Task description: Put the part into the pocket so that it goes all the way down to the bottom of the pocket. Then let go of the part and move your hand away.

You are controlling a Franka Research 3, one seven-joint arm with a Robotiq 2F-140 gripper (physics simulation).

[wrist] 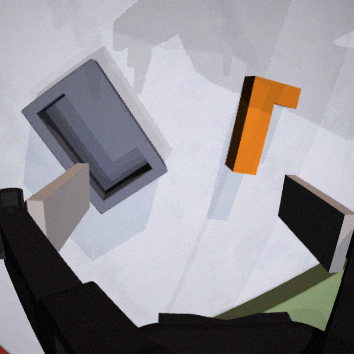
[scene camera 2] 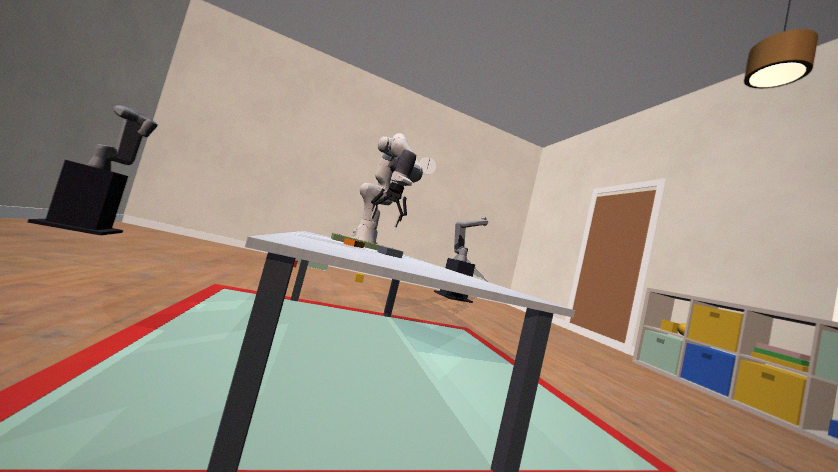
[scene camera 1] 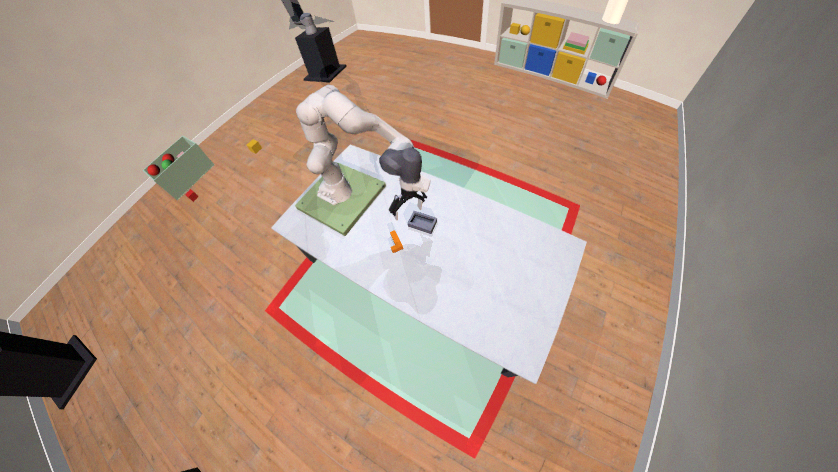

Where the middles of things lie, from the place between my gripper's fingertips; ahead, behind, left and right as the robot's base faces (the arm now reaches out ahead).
Right now the orange L-shaped part (wrist: pixel 258 94) is 4 cm behind my hand, 11 cm to the right of it and 14 cm below it. From my hand the other things lie so: dark grey pocket block (wrist: pixel 81 118) 5 cm ahead, 5 cm to the left, 14 cm below.
